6 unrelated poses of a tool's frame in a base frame.
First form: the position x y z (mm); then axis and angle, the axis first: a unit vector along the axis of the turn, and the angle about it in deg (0 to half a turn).
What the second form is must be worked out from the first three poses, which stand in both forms.
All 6 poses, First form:
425 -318 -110 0.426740 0.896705 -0.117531 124.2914
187 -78 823 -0.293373 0.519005 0.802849 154.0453
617 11 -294 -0.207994 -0.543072 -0.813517 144.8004
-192 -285 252 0.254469 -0.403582 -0.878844 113.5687
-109 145 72 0.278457 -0.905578 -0.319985 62.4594
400 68 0 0.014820 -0.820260 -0.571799 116.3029
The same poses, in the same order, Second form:
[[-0.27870 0.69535 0.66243 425], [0.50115 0.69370 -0.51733 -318], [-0.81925 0.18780 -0.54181 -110], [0 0 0 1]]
[[-0.73569 -0.64054 -0.22016 187], [0.06221 -0.38758 0.91974 -78], [-0.67446 0.66294 0.32498 823], [0 0 0 1]]
[[-0.73854 0.67419 -0.00557 617], [-0.26368 -0.28122 0.92271 11], [0.62052 0.68292 0.38546 -294], [0 0 0 1]]
[[-0.30920 0.66177 -0.68298 -192], [-0.94930 -0.17184 0.26326 -285], [0.05686 0.72975 0.68135 252], [0 0 0 1]]
[[0.50406 0.14816 -0.85086 -109], [-0.41929 0.90327 -0.09112 145], [0.75506 0.40269 0.51742 72], [0 0 0 1]]
[[-0.44280 0.49505 -0.74756 400], [-0.53014 0.52785 0.66357 68], [0.72310 0.69014 0.02872 0], [0 0 0 1]]

